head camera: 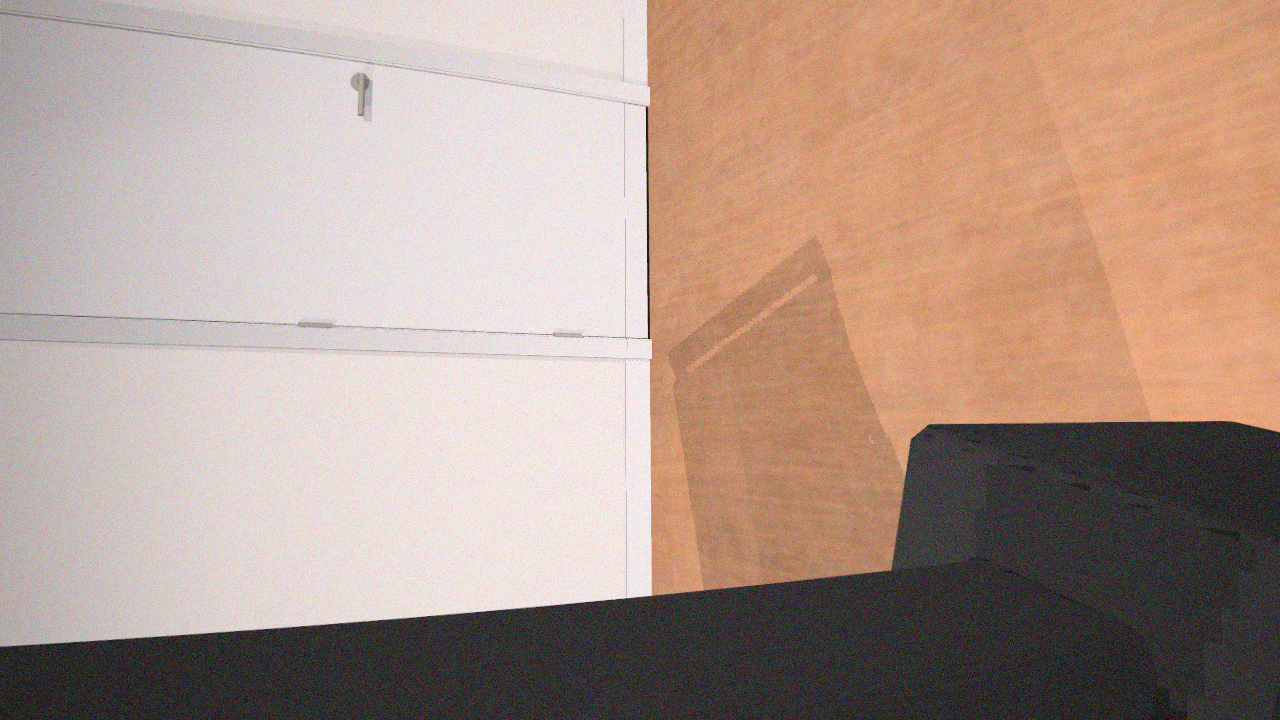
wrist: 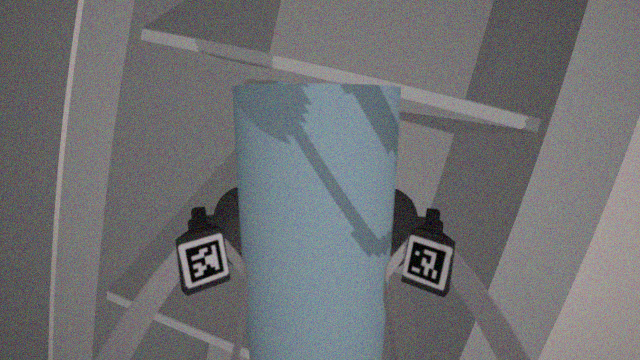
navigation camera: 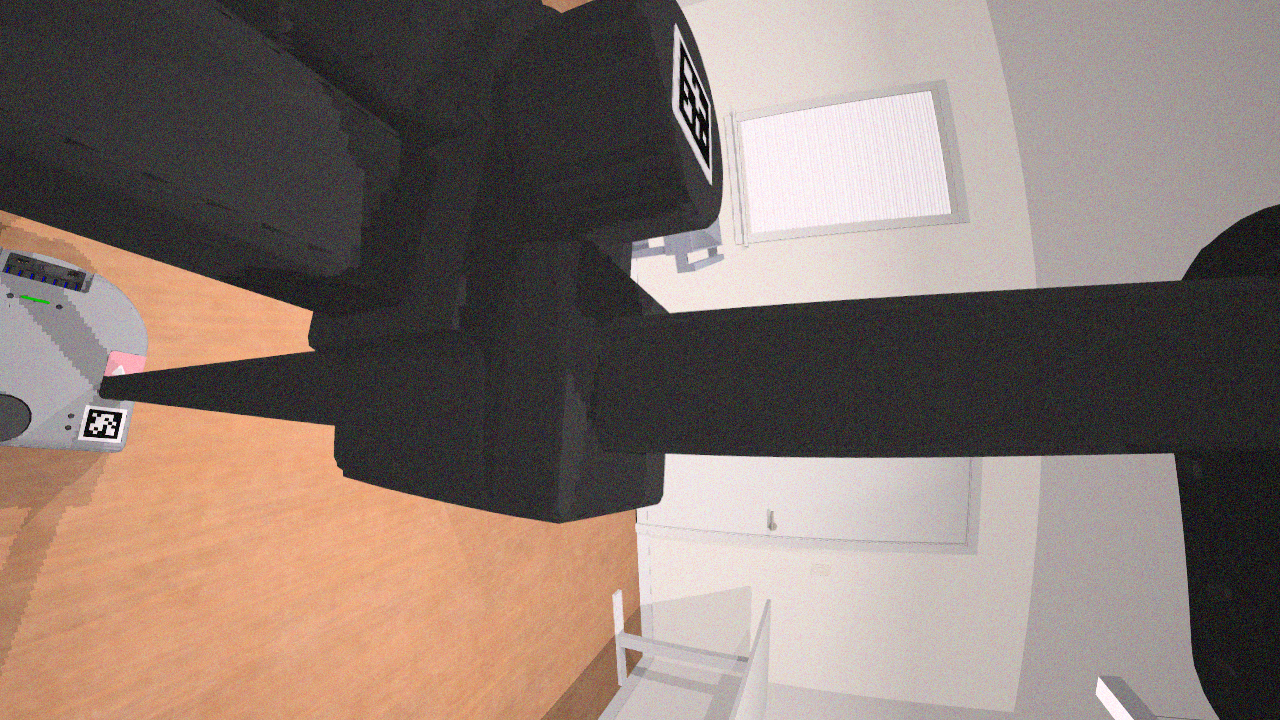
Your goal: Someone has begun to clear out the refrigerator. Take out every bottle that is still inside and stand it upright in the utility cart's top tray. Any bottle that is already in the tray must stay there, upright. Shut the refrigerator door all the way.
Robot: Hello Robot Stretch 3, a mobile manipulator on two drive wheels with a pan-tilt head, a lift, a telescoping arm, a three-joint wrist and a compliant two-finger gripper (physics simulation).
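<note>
In the wrist view my gripper (wrist: 315, 214) is shut on a light blue bottle (wrist: 320, 165), with one fingertip pressed to each side. The bottle runs lengthwise up the middle of the picture, and its lower part is cut off by the frame edge. The open refrigerator (wrist: 87, 150) is around and behind it, with a thin shelf edge (wrist: 465, 106) crossing beyond the bottle's far end. The gripper and bottle do not show in the head or navigation view. No other bottle is visible, and I cannot make out the cart's top tray.
The head view shows a white door (head camera: 268, 197) in a wall beside wood floor (head camera: 939, 179). The navigation view shows my base (navigation camera: 53, 349), dark robot parts across the middle, a window (navigation camera: 845, 165), a door (navigation camera: 859, 497) and a white framed object (navigation camera: 684, 649) at the bottom.
</note>
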